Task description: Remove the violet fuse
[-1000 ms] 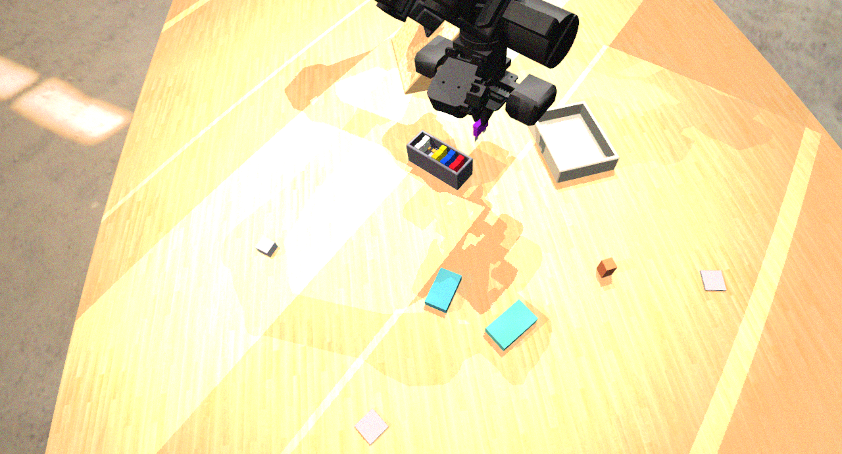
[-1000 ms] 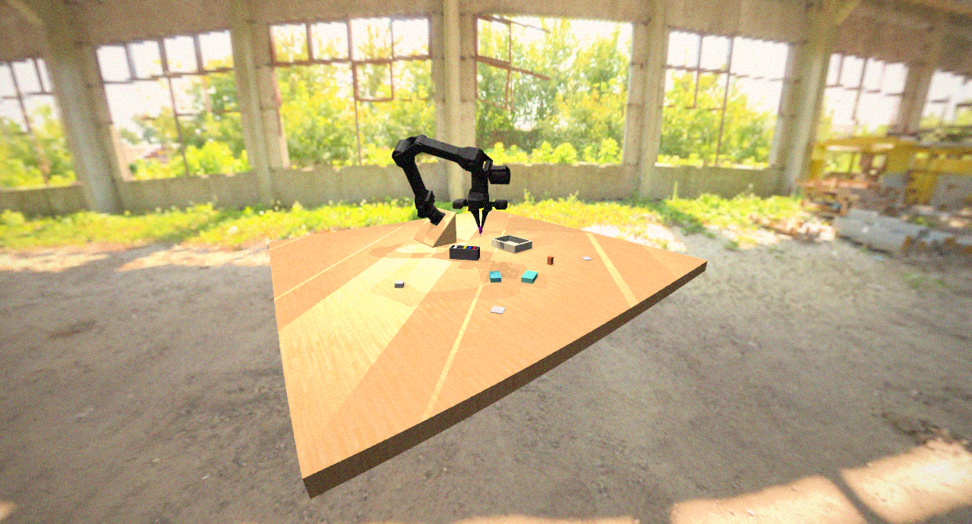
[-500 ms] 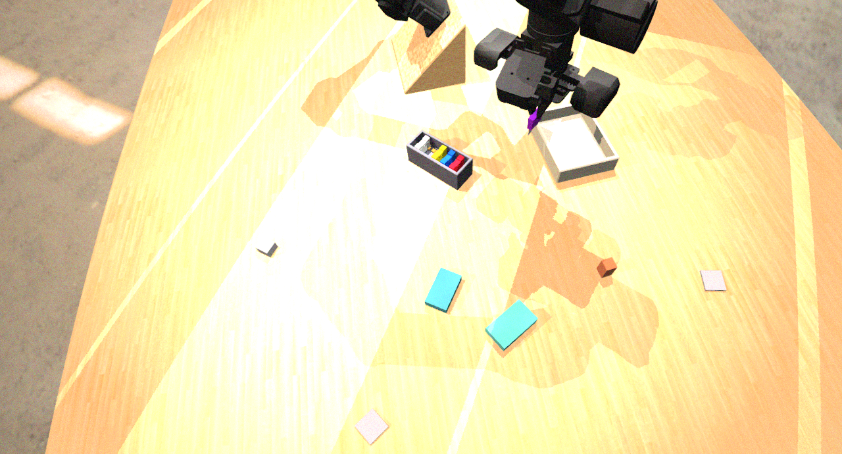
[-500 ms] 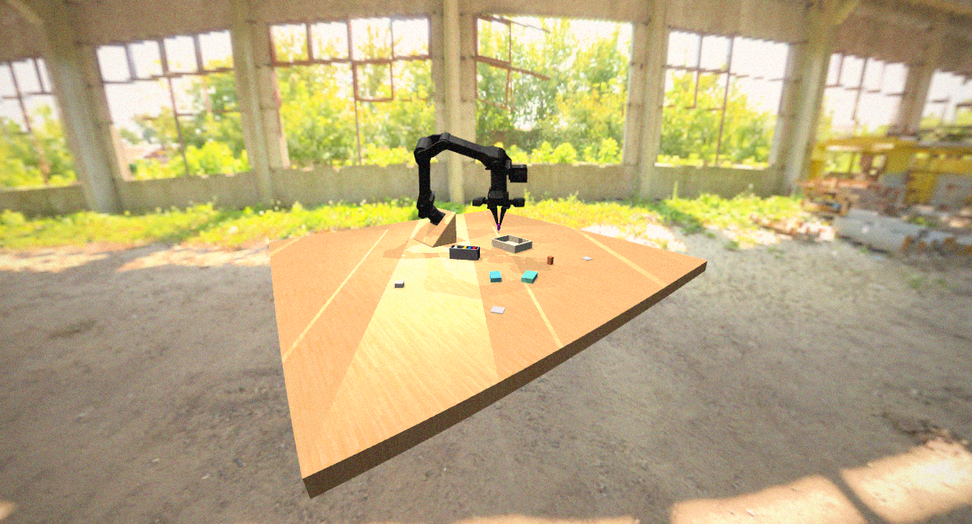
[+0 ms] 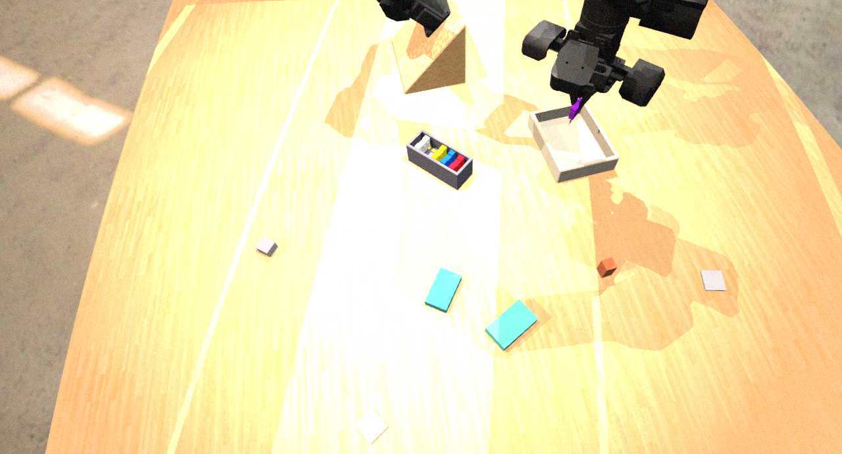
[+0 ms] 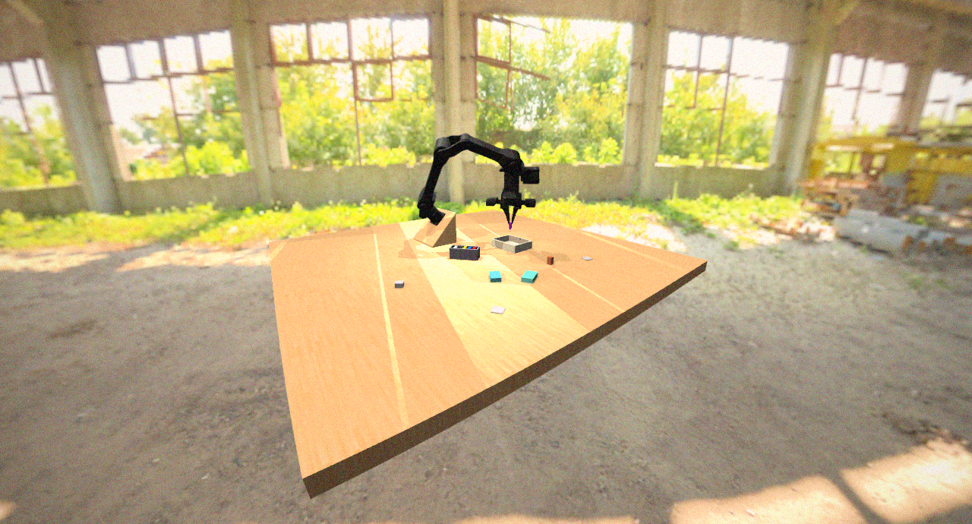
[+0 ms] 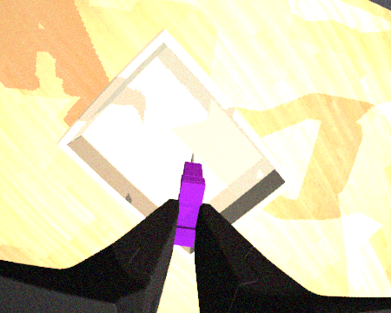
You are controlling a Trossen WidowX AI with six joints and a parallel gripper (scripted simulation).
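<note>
My gripper tip is now 1 cm above the violet fuse. Also, from my gripper tip: tray 1 cm to the left, 9 cm below; orange cube 23 cm ahead, 2 cm to the right, 8 cm below; grey cube 11 cm ahead, 50 cm to the right, 9 cm below.
</note>
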